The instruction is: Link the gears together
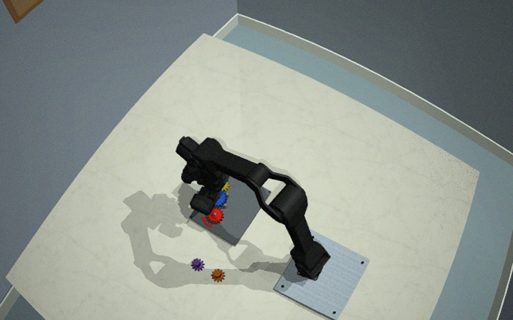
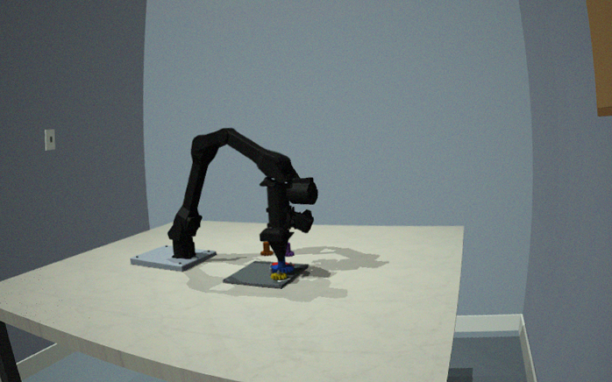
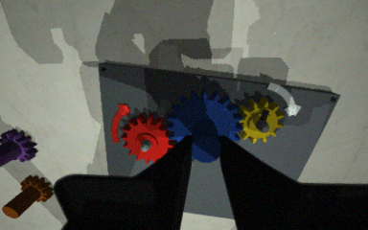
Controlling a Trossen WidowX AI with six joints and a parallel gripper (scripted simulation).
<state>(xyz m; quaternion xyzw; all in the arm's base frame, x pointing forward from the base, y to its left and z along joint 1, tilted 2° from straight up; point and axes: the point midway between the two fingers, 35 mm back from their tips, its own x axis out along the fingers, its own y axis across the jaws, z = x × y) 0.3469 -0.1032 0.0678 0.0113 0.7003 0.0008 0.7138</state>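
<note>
Right now the blue gear is 10 mm below my gripper tip. Also, from my gripper tip: grey board (50 mm behind, 40 mm below); yellow gear (50 mm to the right, 30 mm below); red gear (20 mm behind, 50 mm to the left, 30 mm below).
</note>
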